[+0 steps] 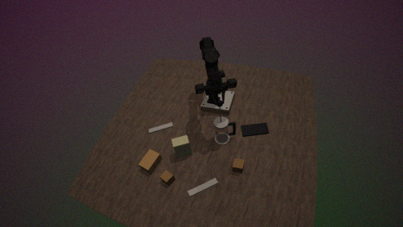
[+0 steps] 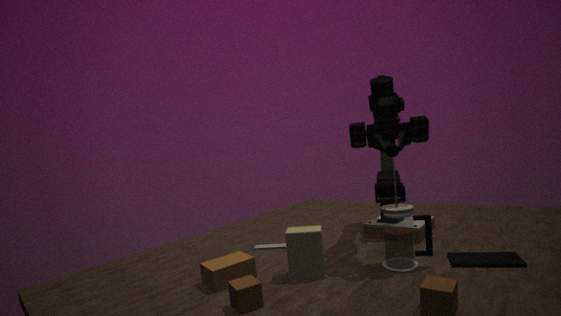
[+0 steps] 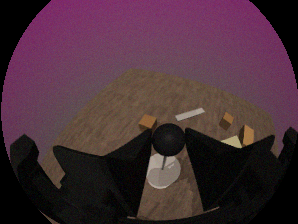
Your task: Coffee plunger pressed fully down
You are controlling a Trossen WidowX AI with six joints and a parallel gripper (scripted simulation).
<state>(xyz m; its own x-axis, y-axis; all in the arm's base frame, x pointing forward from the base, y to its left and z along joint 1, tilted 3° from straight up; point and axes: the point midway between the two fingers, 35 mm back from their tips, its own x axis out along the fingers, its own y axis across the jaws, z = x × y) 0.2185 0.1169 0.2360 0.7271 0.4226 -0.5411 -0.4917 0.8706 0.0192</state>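
My gripper tip is 1 cm past the glass coffee press, 1 cm to the right of it and 14 cm above it. From my gripper tip the other things lie so: black flat plate (11 cm behind, 15 cm to the left, 27 cm below); pale green block (14 cm ahead, 16 cm to the right, 22 cm below).
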